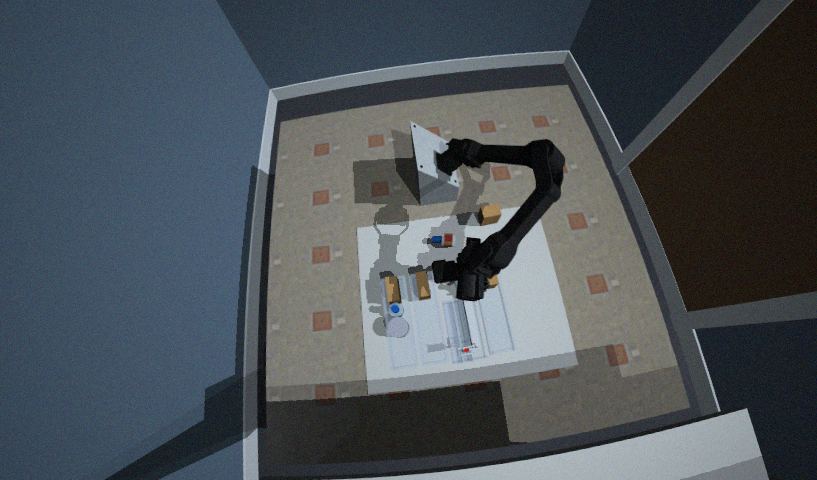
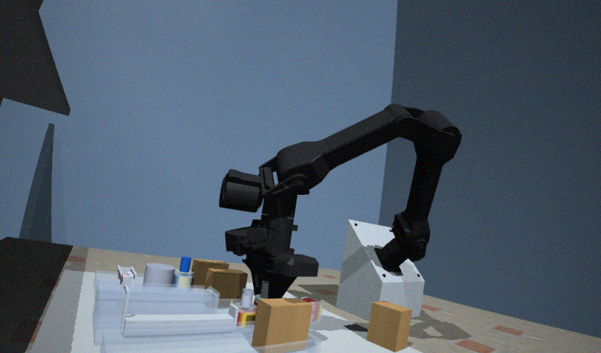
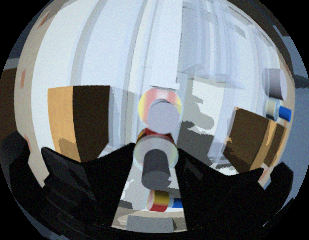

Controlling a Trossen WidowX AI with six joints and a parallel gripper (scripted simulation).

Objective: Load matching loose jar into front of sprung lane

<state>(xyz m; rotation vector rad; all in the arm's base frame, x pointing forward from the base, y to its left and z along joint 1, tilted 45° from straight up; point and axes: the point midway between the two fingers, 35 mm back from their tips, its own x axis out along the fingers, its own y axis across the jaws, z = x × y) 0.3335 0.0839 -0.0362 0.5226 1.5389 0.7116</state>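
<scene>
The lane lies 140 mm ahead of my gripper tip, 10 mm to the right of it and 20 mm below it. Round my gripper tip: grey cylinder: 150 mm ahead, 200 mm to the right, 10 mm below.
</scene>
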